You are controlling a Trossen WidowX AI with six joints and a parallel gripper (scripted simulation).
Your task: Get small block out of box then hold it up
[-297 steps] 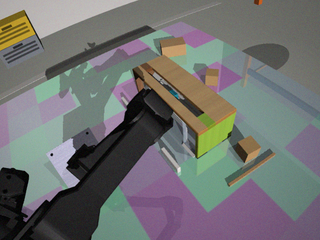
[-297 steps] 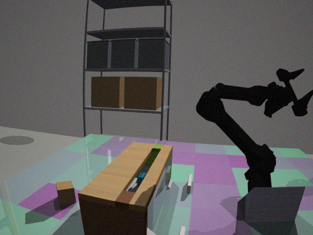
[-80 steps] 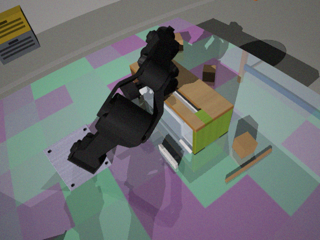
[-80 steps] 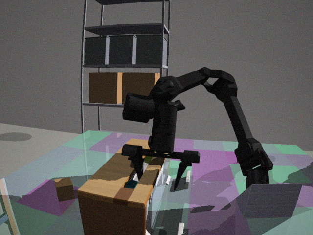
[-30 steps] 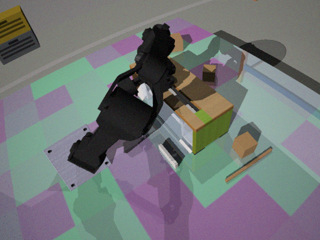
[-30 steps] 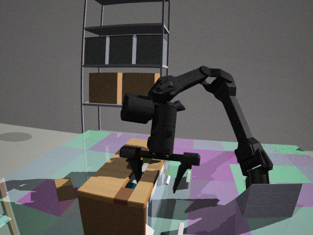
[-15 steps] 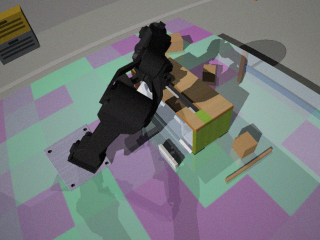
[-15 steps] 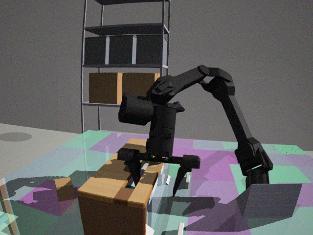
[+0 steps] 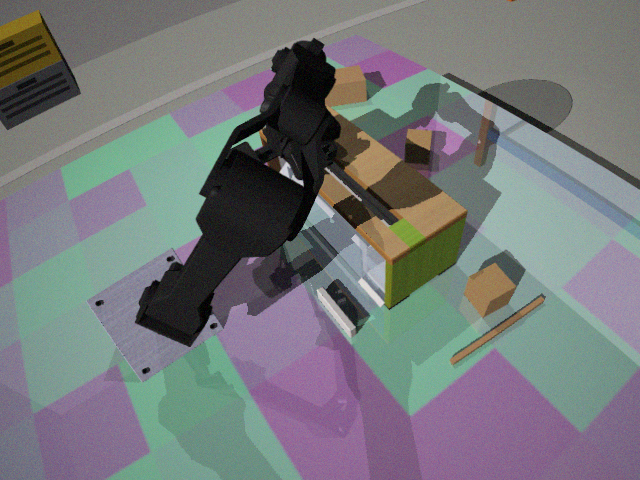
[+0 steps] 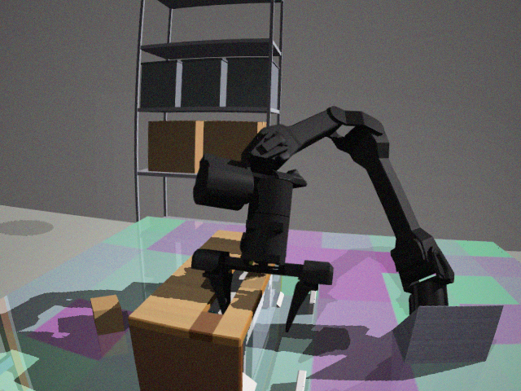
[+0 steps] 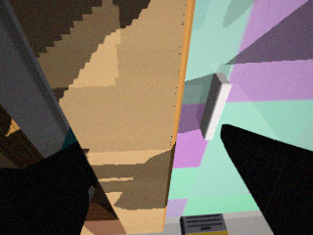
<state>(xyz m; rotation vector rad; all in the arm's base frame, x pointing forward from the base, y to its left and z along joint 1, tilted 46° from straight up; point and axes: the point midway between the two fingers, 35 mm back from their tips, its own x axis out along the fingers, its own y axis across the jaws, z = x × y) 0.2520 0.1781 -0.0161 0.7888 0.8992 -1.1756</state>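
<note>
My gripper tip is now 50 mm short of the teal block and 20 mm to the right of it. Round my gripper tip: thin wooden stick (410 mm to the right, 160 mm ahead, 80 mm below); box (100 mm to the right, 50 mm ahead, 30 mm below).
</note>
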